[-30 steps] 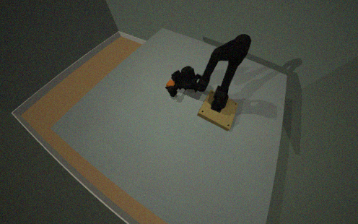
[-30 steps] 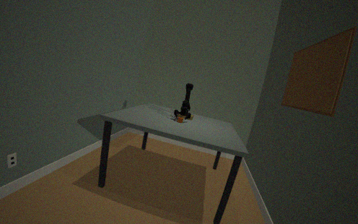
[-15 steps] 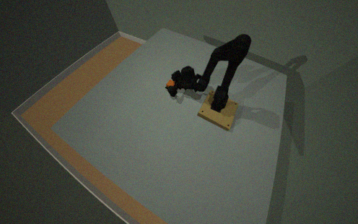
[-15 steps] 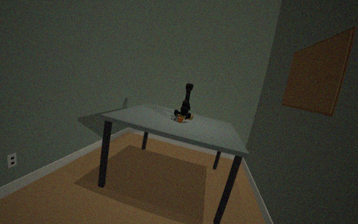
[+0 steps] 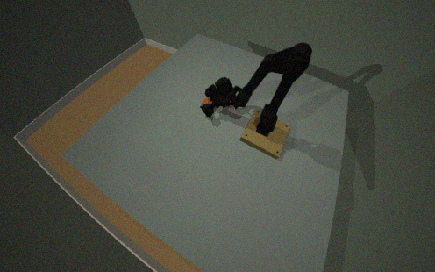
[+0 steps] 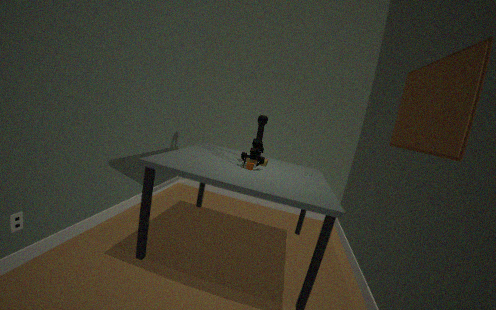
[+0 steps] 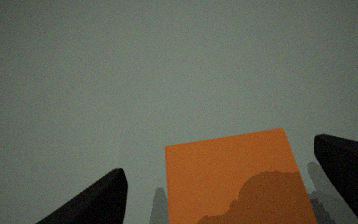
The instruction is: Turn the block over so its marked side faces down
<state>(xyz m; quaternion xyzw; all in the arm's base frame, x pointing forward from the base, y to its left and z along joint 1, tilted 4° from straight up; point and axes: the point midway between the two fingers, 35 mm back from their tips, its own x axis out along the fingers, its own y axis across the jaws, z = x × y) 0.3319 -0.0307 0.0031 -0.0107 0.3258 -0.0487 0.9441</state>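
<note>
My gripper tip is 3 cm past the block and 1 cm above it.
</note>
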